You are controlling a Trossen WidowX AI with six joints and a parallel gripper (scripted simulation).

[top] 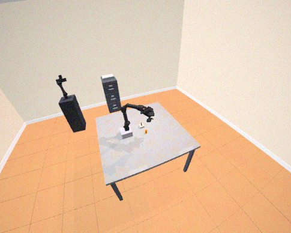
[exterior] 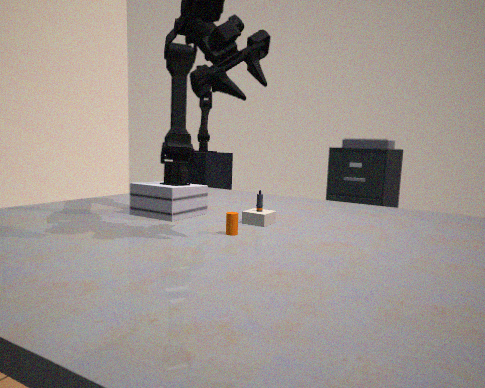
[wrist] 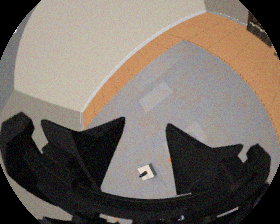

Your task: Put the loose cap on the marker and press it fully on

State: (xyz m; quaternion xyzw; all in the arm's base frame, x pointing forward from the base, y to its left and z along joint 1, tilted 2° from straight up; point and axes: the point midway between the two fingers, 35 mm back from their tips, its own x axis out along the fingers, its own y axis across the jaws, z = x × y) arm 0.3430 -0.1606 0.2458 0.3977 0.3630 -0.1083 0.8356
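Right now the orange cap is 29 cm below my gripper tip, 10 cm behind it and 7 cm to the left of it. Also, from my gripper tip: white holder block 30 cm below, 22 cm to the left, 12 cm behind.
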